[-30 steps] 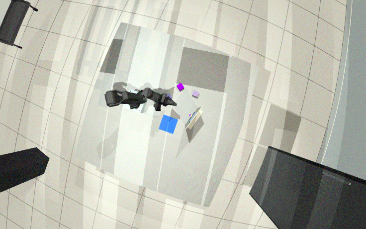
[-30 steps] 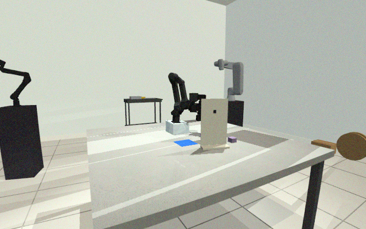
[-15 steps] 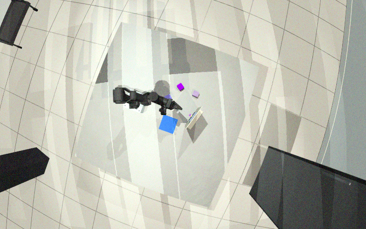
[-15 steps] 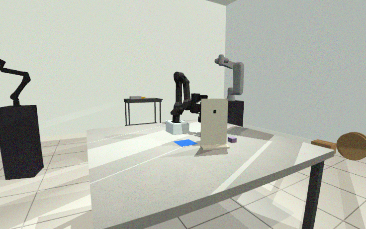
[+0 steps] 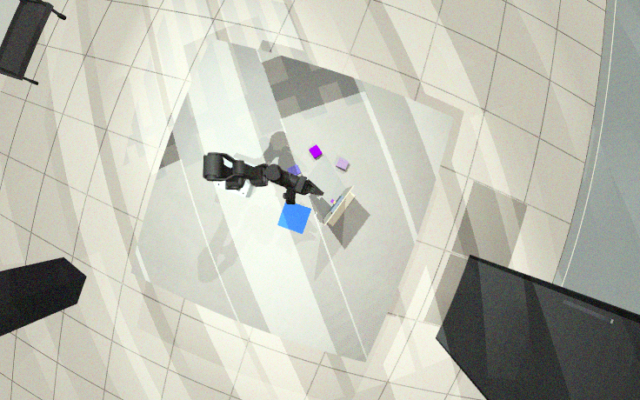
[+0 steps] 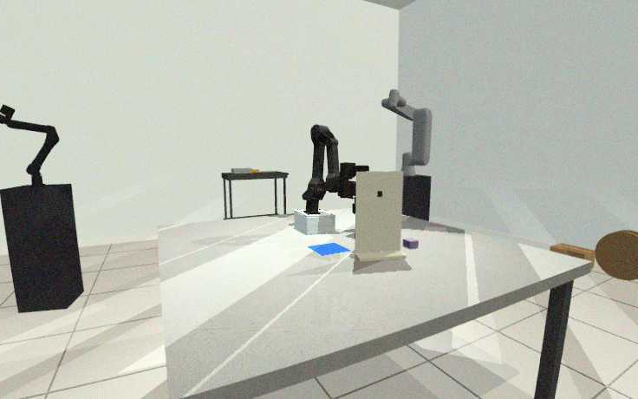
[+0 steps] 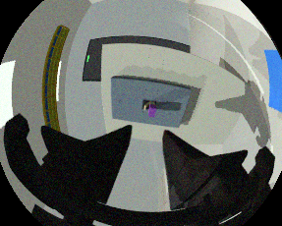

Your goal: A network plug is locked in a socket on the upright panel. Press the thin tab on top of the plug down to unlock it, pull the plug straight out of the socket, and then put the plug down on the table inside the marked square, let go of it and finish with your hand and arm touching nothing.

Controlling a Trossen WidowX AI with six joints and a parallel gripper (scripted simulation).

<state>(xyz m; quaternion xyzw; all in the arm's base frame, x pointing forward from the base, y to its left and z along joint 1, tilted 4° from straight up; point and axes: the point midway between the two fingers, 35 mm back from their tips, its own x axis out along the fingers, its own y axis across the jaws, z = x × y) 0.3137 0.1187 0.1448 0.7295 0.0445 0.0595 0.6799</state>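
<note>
My gripper tip is now 50 mm short of the plug and 10 mm to the left of it. From my gripper tip the other things lie so: blue marked square 220 mm below, 150 mm to the right, 60 mm behind; cream panel 80 mm below, 70 mm ahead, 10 mm to the right.
</note>
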